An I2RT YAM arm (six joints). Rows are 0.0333 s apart.
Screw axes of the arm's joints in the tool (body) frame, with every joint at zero. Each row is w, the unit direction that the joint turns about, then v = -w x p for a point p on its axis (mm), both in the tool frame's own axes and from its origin. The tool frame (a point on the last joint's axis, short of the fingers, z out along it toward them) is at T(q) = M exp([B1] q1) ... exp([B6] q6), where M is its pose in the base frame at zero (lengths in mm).
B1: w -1 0 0 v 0 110.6 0
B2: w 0 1 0 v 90.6 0 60
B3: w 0 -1 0 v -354.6 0 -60
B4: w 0 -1 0 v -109.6 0 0
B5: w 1 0 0 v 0 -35.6 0
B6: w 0 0 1 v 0 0 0
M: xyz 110.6 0 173.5 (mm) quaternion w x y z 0.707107 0 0.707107 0
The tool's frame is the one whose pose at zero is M.
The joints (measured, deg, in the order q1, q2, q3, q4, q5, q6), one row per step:
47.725 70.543 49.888 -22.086 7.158 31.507
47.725 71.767 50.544 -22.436 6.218 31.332
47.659 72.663 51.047 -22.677 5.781 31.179
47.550 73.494 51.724 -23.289 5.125 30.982
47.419 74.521 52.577 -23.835 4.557 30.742
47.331 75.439 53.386 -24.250 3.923 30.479
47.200 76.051 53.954 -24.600 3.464 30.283
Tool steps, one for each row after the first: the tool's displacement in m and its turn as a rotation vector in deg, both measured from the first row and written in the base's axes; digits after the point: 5 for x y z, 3 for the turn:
0.00218 0.00326 -0.00198 -0.347 1.014 0.804
0.00414 0.00536 -0.00333 -0.696 1.596 1.157
0.00595 0.00718 -0.00395 -1.058 2.363 1.652
0.00850 0.00955 -0.00439 -1.443 3.040 2.088
0.01077 0.01197 -0.00449 -1.661 3.607 2.631
0.01250 0.01332 -0.00452 -1.825 4.027 2.958

